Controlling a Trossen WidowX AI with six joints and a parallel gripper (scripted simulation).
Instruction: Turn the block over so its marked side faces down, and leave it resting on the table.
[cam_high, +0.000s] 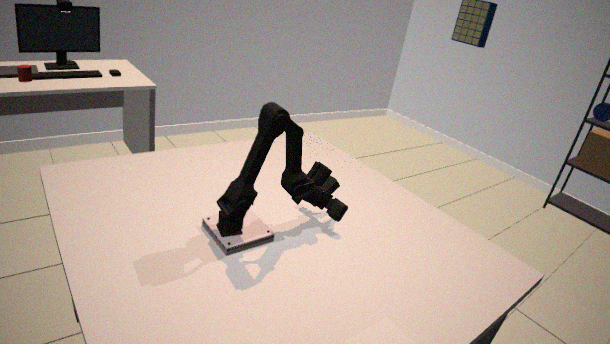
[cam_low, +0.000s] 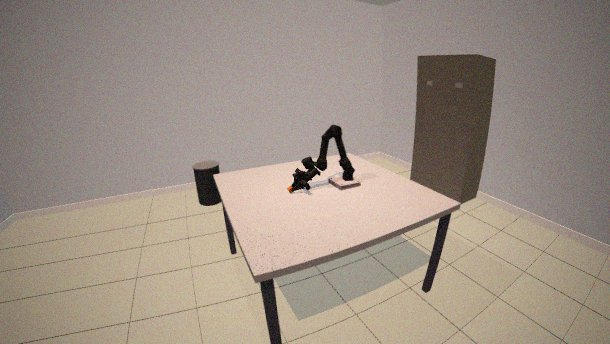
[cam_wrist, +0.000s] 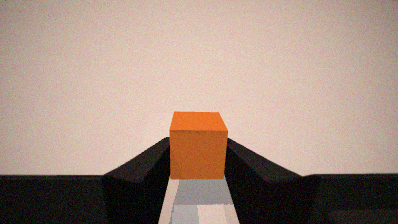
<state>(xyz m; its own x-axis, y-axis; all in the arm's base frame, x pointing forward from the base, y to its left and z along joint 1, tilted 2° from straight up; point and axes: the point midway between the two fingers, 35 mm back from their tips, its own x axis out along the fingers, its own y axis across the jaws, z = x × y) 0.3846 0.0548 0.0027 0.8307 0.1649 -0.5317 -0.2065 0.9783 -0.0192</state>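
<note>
My gripper tip is 1 cm above the orange block.
</note>
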